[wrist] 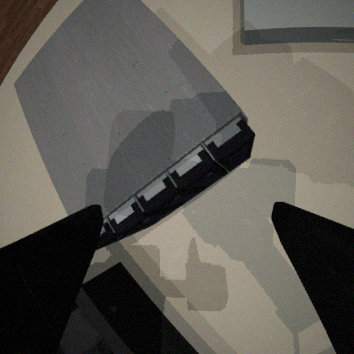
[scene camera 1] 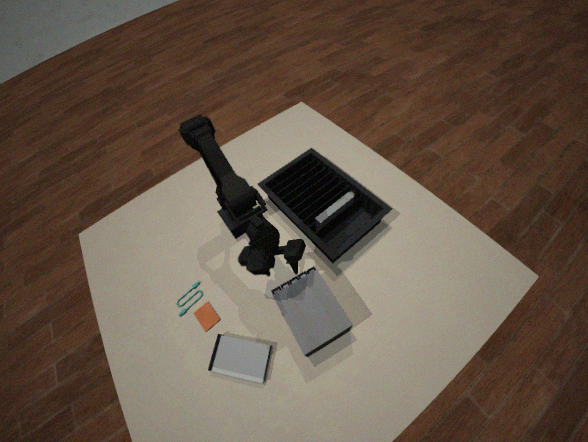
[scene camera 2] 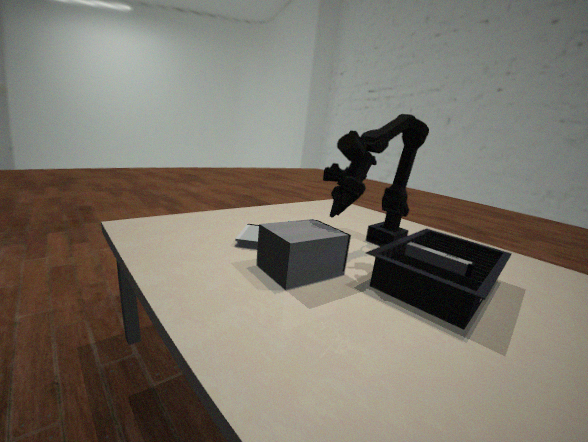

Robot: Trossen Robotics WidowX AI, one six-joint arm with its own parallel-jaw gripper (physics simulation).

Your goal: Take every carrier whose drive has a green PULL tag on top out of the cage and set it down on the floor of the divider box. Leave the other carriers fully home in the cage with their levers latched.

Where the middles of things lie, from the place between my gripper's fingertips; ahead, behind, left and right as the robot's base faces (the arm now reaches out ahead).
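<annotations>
Black divider box [scene camera 2: 454, 298]: my hand 180 mm past it, 270 mm to the right of it, 110 mm above it.
</annotations>
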